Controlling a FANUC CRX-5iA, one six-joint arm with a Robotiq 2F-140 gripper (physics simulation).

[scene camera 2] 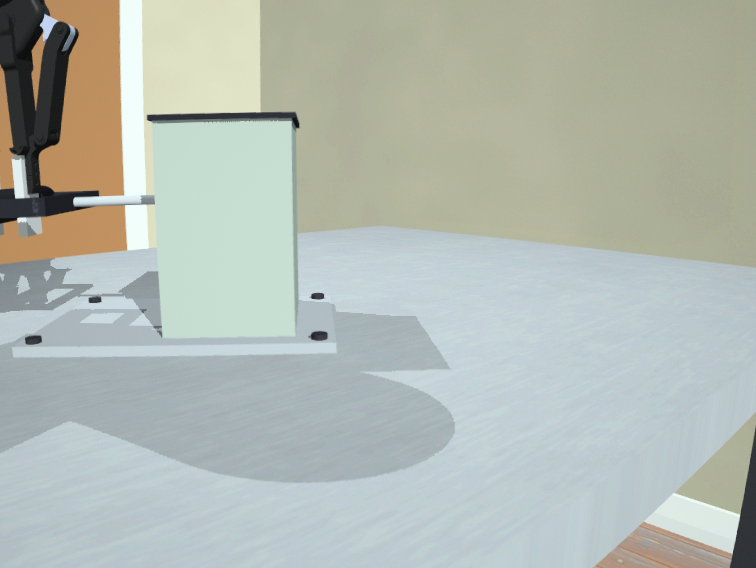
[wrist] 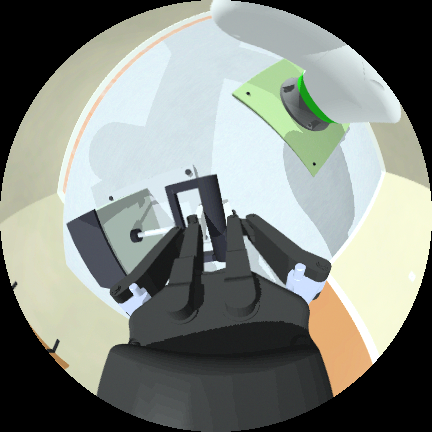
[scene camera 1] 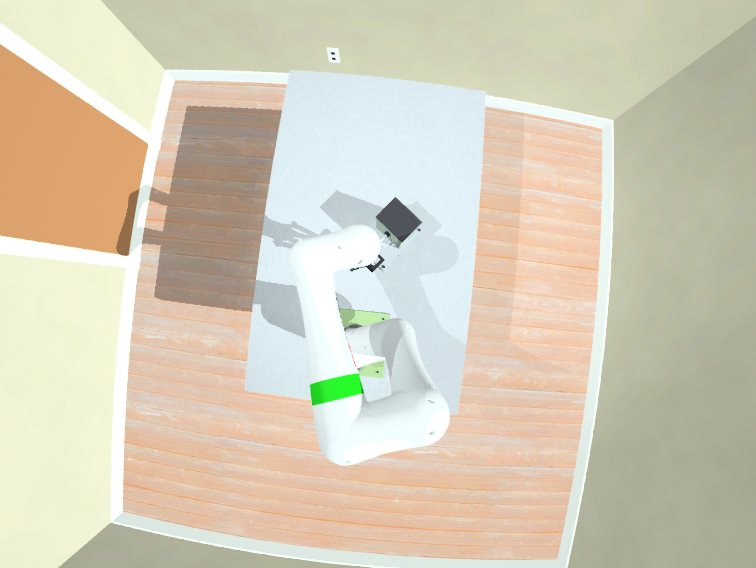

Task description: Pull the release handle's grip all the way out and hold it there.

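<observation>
The release handle is a dark rectangular frame whose thick outer bar is the grip [wrist: 214, 215]. A light rod [wrist: 156, 232] [scene camera 2: 116, 200] joins the frame to a pale green post [wrist: 127, 227] [scene camera 2: 226, 232] with a dark cap [scene camera 1: 398, 219]. A stretch of the rod shows between the post and the frame. My gripper [wrist: 214, 209] is shut on the grip, with one finger inside the frame and one outside. In the scene camera 2 view the gripper is cut off at the left edge. In the scene camera 1 view the arm hides most of the gripper.
The post stands on a bolted base plate [scene camera 2: 213, 349] on the light table [scene camera 2: 550, 342] [scene camera 1: 378, 134]. My arm [scene camera 1: 323, 317] reaches over from its green mounting plate [scene camera 1: 369, 317] [wrist: 270, 95]. A wall with an outlet [scene camera 1: 333, 54] stands beyond the table's far edge.
</observation>
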